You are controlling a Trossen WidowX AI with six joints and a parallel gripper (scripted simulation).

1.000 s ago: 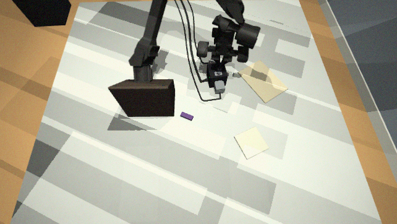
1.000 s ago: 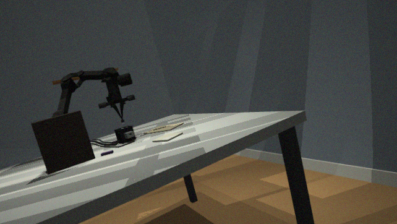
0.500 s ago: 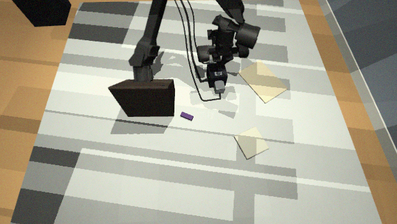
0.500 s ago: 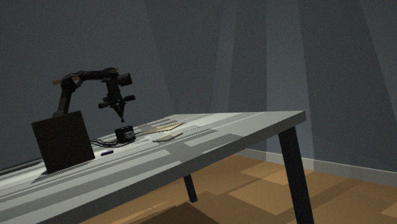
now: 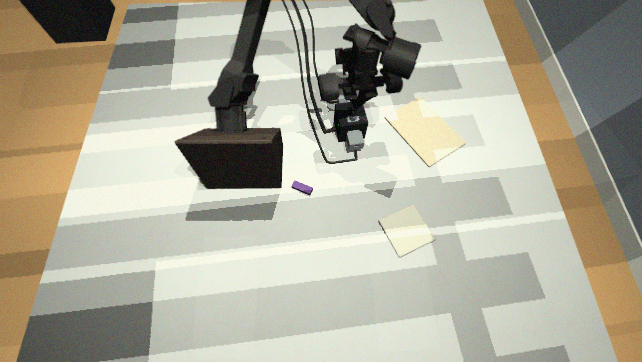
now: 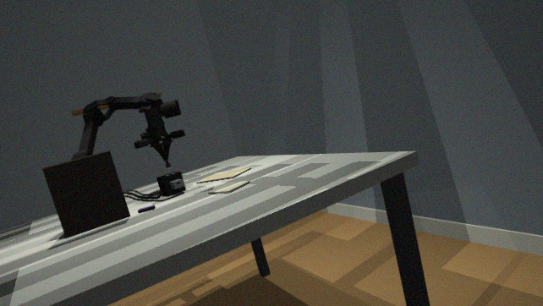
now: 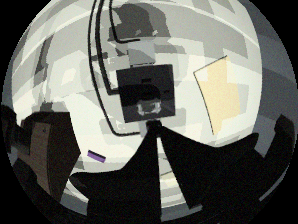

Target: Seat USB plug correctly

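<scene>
Now: gripper tip 2 cm above the USB plug. Round my gripper tip: small purple stick 15 cm to the right, 15 cm behind, 13 cm below.
</scene>
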